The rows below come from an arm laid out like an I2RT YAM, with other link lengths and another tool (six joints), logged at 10 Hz.
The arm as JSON. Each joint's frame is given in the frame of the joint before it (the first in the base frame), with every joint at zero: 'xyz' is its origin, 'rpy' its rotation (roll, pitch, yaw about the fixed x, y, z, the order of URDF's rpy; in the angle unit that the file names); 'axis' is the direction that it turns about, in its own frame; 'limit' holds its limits. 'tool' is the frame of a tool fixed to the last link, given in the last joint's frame.
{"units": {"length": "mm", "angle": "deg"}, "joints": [
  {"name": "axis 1", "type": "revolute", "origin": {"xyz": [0.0, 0.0, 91.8], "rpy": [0.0, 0.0, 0.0]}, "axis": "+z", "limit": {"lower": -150.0, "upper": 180.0}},
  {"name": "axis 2", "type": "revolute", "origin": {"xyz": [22.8, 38.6, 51.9], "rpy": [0.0, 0.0, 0.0]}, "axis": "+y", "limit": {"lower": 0.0, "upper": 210.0}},
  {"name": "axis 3", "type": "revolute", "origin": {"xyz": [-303.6, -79.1, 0.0], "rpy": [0.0, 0.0, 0.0]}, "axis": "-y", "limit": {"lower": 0.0, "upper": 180.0}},
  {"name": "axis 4", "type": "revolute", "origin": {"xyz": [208.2, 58.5, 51.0], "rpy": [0.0, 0.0, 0.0]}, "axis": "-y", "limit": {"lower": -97.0, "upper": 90.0}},
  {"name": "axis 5", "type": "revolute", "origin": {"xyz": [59.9, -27.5, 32.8], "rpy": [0.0, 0.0, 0.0]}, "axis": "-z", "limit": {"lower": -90.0, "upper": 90.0}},
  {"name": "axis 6", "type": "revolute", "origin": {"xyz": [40.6, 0.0, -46.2], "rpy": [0.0, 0.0, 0.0]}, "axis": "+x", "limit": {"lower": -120.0, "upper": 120.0}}
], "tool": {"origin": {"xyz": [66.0, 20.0, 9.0], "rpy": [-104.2, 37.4, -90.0]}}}
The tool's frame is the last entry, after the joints.
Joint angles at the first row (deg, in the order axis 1, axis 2, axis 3, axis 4, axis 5, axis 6):
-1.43, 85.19, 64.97, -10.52, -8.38, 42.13
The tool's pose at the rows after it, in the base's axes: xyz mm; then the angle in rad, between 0 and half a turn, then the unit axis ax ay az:
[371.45 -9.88 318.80 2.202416 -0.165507 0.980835 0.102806]
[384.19 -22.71 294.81 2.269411 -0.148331 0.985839 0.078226]
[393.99 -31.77 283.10 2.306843 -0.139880 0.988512 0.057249]
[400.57 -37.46 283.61 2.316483 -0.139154 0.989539 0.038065]
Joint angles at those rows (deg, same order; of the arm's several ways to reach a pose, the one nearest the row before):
-3.11, 89.69, 65.04, -9.78, -5.69, 40.73
-4.34, 93.86, 65.43, -9.74, -3.36, 39.53
-5.06, 96.71, 66.74, -10.09, -1.37, 38.46
-5.41, 97.97, 68.60, -10.85, 0.25, 37.34

